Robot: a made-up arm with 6 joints. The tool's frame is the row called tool.
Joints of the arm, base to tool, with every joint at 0 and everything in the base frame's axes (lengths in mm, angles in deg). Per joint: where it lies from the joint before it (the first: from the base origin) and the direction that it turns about. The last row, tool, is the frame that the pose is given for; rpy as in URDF.
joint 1: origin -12.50 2.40 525.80 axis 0 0 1
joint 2: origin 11.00 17.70 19.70 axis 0 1 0
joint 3: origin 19.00 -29.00 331.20 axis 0 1 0
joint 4: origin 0.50 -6.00 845.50 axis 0 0 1
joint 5: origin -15.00 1.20 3.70 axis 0 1 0
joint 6: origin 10.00 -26.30 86.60 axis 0 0 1
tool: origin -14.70 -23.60 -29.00 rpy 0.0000 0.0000 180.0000
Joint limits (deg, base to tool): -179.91..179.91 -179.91..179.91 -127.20..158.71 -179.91..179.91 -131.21..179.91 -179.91..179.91
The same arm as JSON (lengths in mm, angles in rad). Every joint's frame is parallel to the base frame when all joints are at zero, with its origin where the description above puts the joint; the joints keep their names.
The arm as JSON. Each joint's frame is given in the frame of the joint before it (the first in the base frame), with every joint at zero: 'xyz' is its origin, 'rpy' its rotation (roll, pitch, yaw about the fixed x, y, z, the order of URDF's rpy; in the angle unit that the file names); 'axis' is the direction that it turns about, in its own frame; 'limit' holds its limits. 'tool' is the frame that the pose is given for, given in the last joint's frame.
{
  "units": {
    "length": "mm",
    "angle": "rad"
  },
  "joints": [
    {
      "name": "joint 1",
      "type": "revolute",
      "origin": {
        "xyz": [
          -12.5,
          2.4,
          525.8
        ],
        "rpy": [
          0.0,
          0.0,
          0.0
        ]
      },
      "axis": [
        0.0,
        0.0,
        1.0
      ],
      "limit": {
        "lower": -3.14,
        "upper": 3.14
      }
    },
    {
      "name": "joint 2",
      "type": "revolute",
      "origin": {
        "xyz": [
          11.0,
          17.7,
          19.7
        ],
        "rpy": [
          0.0,
          0.0,
          0.0
        ]
      },
      "axis": [
        0.0,
        1.0,
        0.0
      ],
      "limit": {
        "lower": -3.14,
        "upper": 3.14
      }
    },
    {
      "name": "joint 3",
      "type": "revolute",
      "origin": {
        "xyz": [
          19.0,
          -29.0,
          331.2
        ],
        "rpy": [
          0.0,
          0.0,
          0.0
        ]
      },
      "axis": [
        0.0,
        1.0,
        0.0
      ],
      "limit": {
        "lower": -2.2201,
        "upper": 2.77
      }
    },
    {
      "name": "joint 4",
      "type": "revolute",
      "origin": {
        "xyz": [
          0.5,
          -6.0,
          845.5
        ],
        "rpy": [
          0.0,
          0.0,
          0.0
        ]
      },
      "axis": [
        0.0,
        0.0,
        1.0
      ],
      "limit": {
        "lower": -3.14,
        "upper": 3.14
      }
    },
    {
      "name": "joint 5",
      "type": "revolute",
      "origin": {
        "xyz": [
          -15.0,
          1.2,
          3.7
        ],
        "rpy": [
          0.0,
          0.0,
          0.0
        ]
      },
      "axis": [
        0.0,
        1.0,
        0.0
      ],
      "limit": {
        "lower": -2.29,
        "upper": 3.14
      }
    },
    {
      "name": "joint 6",
      "type": "revolute",
      "origin": {
        "xyz": [
          10.0,
          -26.3,
          86.6
        ],
        "rpy": [
          0.0,
          0.0,
          0.0
        ]
      },
      "axis": [
        0.0,
        0.0,
        1.0
      ],
      "limit": {
        "lower": -3.14,
        "upper": 3.14
      }
    }
  ],
  "tool": {
    "origin": {
      "xyz": [
        -14.7,
        -23.6,
        -29.0
      ],
      "rpy": [
        0.0,
        0.0,
        3.1416
      ]
    }
  }
}

